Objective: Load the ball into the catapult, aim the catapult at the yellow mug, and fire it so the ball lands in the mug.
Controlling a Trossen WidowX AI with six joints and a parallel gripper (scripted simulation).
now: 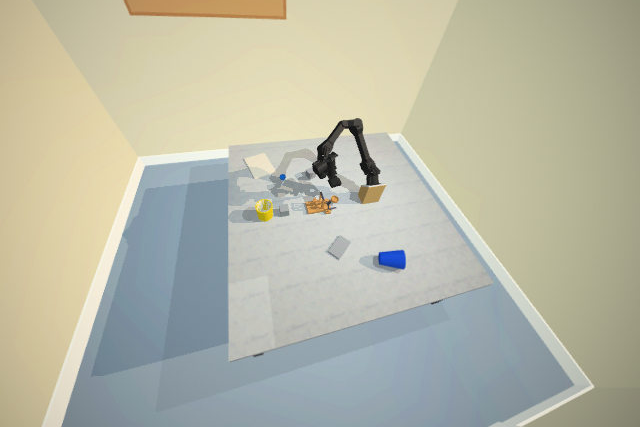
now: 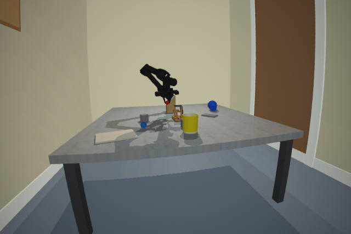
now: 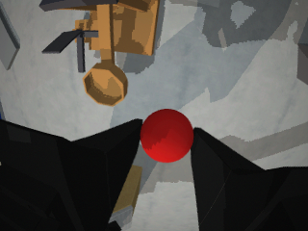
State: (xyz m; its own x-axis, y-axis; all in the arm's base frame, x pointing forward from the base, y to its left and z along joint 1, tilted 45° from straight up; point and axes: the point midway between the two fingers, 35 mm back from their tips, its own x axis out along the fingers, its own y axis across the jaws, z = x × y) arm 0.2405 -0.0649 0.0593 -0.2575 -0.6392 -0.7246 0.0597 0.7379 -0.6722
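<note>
The wooden catapult lies 90 mm to the left of my gripper tip, 60 mm below it and 60 mm ahead of it. The rest, counted from my gripper tip: flat grey slab (340 mm to the left, 110 mm below, 80 mm ahead); blue ball (250 mm ahead, 220 mm to the right, 100 mm below); red ball (10 mm above).
</note>
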